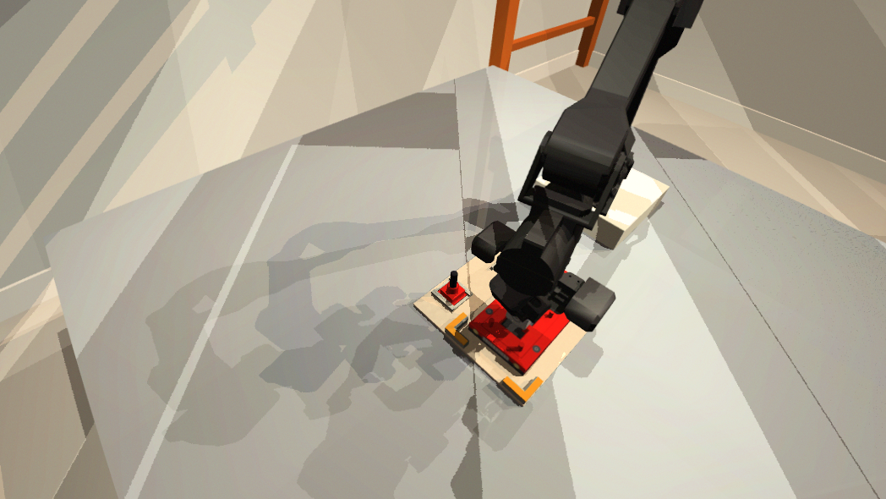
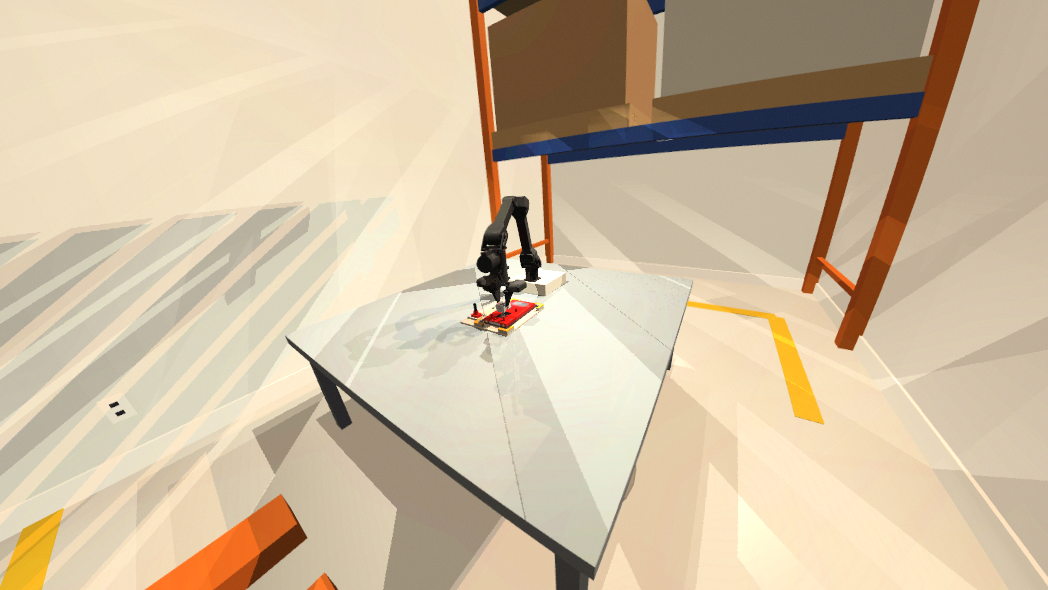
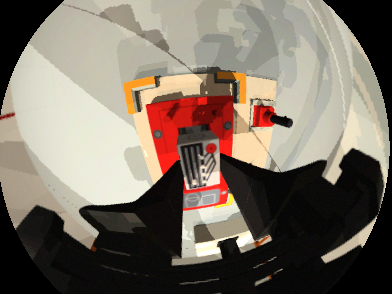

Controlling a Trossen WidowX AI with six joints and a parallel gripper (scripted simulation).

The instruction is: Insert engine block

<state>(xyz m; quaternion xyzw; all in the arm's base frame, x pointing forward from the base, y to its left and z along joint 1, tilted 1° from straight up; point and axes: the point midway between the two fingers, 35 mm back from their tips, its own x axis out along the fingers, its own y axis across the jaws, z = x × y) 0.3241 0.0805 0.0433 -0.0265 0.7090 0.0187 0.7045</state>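
The engine block is 1 cm below my gripper tip.
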